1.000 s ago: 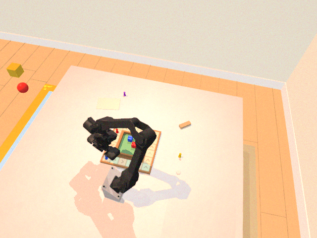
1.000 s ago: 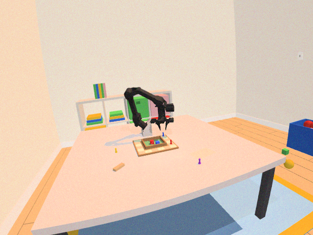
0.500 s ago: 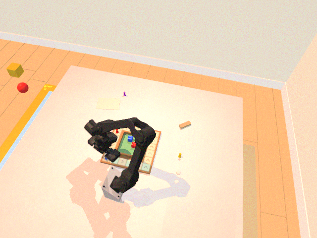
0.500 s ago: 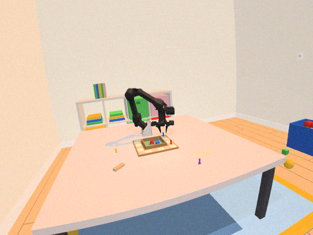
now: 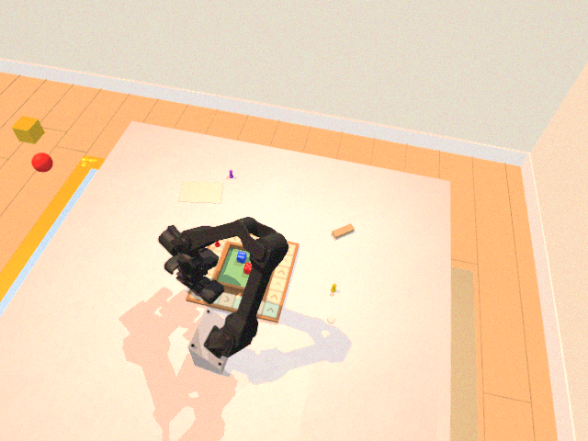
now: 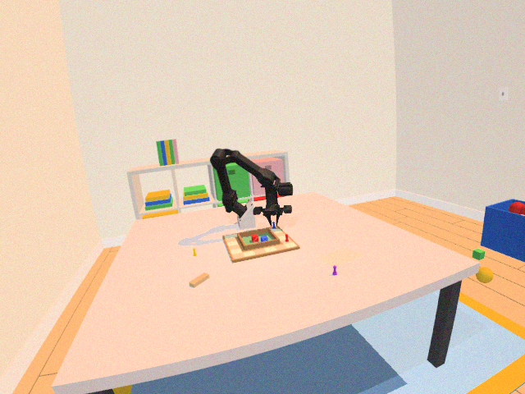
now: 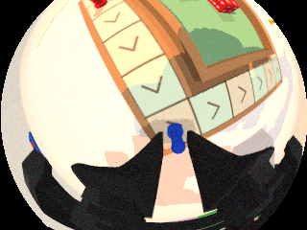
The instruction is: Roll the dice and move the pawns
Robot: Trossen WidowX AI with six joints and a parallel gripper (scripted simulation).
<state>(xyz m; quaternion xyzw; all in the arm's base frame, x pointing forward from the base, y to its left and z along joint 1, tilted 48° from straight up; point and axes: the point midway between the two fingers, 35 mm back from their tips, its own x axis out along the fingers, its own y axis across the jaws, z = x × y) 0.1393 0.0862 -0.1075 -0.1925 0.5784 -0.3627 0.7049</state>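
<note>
My gripper tip is now 10 mm below the blue pawn. The rest, counted from my gripper tip: red pawn (180 mm ahead, 20 mm to the left, 10 mm above); yellow pawn (170 mm ahead, 380 mm to the right, 10 mm below); green tray (130 mm ahead, 100 mm to the right, 10 mm below).
</note>
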